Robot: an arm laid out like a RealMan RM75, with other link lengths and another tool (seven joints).
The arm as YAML. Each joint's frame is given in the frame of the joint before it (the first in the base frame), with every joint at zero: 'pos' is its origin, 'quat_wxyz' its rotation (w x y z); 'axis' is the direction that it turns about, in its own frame. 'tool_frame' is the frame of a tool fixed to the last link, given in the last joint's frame.
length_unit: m
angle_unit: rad
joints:
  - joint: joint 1
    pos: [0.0, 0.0, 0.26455]
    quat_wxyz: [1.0, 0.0, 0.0, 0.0]
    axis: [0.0, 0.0, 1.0]
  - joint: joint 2
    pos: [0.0, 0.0, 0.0]
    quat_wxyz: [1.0, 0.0, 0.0, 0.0]
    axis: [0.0, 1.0, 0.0]
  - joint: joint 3
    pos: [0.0, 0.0, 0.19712]
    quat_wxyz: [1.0, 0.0, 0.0, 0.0]
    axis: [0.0, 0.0, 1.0]
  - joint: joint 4
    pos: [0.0, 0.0, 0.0]
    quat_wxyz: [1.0, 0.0, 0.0, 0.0]
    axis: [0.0, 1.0, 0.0]
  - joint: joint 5
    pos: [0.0, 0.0, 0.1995]
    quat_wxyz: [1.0, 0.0, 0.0, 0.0]
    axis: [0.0, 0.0, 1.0]
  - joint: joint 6
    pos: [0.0, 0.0, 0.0]
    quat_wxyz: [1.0, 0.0, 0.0, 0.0]
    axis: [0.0, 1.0, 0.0]
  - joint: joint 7
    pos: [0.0, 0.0, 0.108]
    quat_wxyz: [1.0, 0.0, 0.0, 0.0]
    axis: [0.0, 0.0, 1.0]
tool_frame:
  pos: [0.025, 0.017, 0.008]
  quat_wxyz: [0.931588, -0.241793, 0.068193, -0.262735]
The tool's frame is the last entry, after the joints.
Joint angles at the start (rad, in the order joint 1, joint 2, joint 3, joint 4, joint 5, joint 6, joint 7): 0.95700, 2.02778, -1.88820, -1.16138, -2.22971, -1.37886, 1.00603
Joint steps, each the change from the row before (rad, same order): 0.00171, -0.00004, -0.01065, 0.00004, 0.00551, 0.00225, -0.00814; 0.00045, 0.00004, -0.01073, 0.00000, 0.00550, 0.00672, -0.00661; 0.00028, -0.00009, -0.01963, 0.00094, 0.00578, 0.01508, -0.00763; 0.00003, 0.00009, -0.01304, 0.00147, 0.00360, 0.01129, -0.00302; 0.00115, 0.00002, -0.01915, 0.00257, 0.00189, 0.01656, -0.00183; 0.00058, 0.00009, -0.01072, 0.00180, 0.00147, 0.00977, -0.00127; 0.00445, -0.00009, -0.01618, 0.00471, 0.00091, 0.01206, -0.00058; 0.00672, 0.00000, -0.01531, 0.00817, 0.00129, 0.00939, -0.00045; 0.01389, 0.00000, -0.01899, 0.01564, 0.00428, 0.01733, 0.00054; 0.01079, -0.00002, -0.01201, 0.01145, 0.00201, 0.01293, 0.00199; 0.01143, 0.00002, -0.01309, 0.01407, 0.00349, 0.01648, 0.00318; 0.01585, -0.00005, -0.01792, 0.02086, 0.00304, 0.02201, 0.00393; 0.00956, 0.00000, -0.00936, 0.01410, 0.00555, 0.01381, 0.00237
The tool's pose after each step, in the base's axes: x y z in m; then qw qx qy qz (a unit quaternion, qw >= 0). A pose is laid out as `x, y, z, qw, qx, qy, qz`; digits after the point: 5 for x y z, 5 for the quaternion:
0.05091, 0.30516, -0.00821, 0.29311, 0.49967, 0.74904, 0.32147
0.05052, 0.30411, -0.01009, 0.29293, 0.49470, 0.75294, 0.32022
0.05037, 0.30270, -0.01330, 0.29203, 0.48732, 0.75813, 0.32013
0.05049, 0.30181, -0.01550, 0.29124, 0.48359, 0.76078, 0.32021
0.05071, 0.30083, -0.01846, 0.29027, 0.47817, 0.76379, 0.32205
0.05088, 0.30027, -0.02017, 0.28959, 0.47528, 0.76550, 0.32289
0.05092, 0.29965, -0.02254, 0.29000, 0.47000, 0.76763, 0.32519
0.05127, 0.29922, -0.02476, 0.29210, 0.46483, 0.76897, 0.32755
0.05086, 0.29953, -0.02781, 0.29281, 0.45919, 0.77058, 0.33109
0.05032, 0.30014, -0.02969, 0.29252, 0.45593, 0.77122, 0.33434
0.05001, 0.30097, -0.03184, 0.29159, 0.45382, 0.77135, 0.33771
0.05009, 0.30246, -0.03450, 0.29092, 0.45053, 0.77101, 0.34341
0.05019, 0.30339, -0.03611, 0.29015, 0.45041, 0.77045, 0.34548

